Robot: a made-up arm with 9 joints.
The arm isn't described. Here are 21 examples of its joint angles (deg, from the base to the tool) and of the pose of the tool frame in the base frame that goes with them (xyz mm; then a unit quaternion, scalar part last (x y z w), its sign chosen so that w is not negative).
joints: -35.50 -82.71 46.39 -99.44 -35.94 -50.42 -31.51 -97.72 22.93
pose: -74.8 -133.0 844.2 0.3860 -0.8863 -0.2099 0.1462
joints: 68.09 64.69 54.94 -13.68 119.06 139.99 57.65 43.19 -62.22
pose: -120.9 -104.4 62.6 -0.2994 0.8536 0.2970 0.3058
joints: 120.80 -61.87 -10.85 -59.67 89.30 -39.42 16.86 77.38 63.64
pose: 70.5 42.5 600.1 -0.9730 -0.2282 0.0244 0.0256
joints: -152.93 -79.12 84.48 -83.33 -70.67 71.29 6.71 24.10 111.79
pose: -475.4 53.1 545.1 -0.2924 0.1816 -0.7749 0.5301
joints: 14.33 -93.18 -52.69 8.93 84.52 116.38 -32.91 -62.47 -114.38
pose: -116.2 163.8 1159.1 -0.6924 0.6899 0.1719 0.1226
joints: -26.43 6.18 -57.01 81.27 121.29 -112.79 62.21 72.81 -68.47
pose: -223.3 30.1 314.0 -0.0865 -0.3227 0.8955 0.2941
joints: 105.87 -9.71 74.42 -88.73 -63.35 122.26 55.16 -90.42 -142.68
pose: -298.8 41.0 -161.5 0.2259 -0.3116 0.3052 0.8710
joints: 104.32 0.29 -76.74 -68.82 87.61 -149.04 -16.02 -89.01 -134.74
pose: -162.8 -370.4 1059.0 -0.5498 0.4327 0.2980 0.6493
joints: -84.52 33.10 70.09 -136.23 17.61 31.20 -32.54 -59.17 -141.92
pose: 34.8 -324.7 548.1 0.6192 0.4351 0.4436 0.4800
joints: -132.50 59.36 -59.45 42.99 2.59 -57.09 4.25 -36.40 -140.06
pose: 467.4 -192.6 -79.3 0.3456 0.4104 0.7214 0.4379
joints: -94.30 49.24 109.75 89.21 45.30 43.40 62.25 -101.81 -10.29
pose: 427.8 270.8 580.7 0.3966 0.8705 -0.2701 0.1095
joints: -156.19 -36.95 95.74 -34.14 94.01 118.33 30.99 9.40 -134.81
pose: -380.5 -343.3 834.6 -0.7959 -0.2389 -0.2635 0.4899
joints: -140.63 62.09 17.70 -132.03 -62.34 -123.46 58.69 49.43 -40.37
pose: -33.0 -318.1 922.4 -0.5371 -0.5359 0.1252 0.6392
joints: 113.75 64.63 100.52 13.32 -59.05 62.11 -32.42 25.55 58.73
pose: -170.6 477.5 323.8 0.4952 -0.1967 0.6940 0.4842
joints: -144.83 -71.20 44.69 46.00 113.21 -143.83 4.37 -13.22 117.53
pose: -505.2 72.9 -51.7 -0.4377 -0.3783 -0.5744 0.5791
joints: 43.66 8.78 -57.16 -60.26 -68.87 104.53 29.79 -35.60 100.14
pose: 64.8 -111.7 771.3 -0.3485 0.6550 -0.5482 0.3860
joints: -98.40 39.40 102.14 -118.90 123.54 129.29 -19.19 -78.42 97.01
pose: 485.1 202.6 876.8 -0.0976 0.3977 -0.7448 0.5268
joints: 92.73 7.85 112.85 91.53 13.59 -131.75 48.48 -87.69 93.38
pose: -408.1 -190.6 -119.5 0.1214 -0.7999 0.2249 0.5429
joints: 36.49 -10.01 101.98 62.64 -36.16 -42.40 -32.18 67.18 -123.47
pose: -58.9 -177.9 -72.8 0.8678 0.3669 0.2727 0.1949
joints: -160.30 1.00 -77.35 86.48 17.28 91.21 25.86 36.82 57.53
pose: 450.9 -269.5 686.5 -0.2967 0.3766 0.0021 0.8776
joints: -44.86 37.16 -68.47 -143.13 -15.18 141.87 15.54 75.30 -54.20
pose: -539.7 -246.0 0.1 -0.1735 -0.4421 -0.1586 0.8656
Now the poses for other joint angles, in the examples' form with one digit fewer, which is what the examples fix.
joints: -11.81 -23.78 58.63 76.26 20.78 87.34 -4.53 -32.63 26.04
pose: 0 -356 262 0.536 -0.319 -0.669 0.404
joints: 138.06 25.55 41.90 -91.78 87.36 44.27 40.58 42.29 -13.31
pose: 44 -282 338 -0.377 0.884 0.274 0.030
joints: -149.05 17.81 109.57 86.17 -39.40 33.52 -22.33 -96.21 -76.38
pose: 350 67 956 0.623 0.481 -0.615 0.051
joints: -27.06 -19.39 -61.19 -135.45 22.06 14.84 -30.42 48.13 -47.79
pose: -409 91 25 0.535 0.247 0.802 0.096
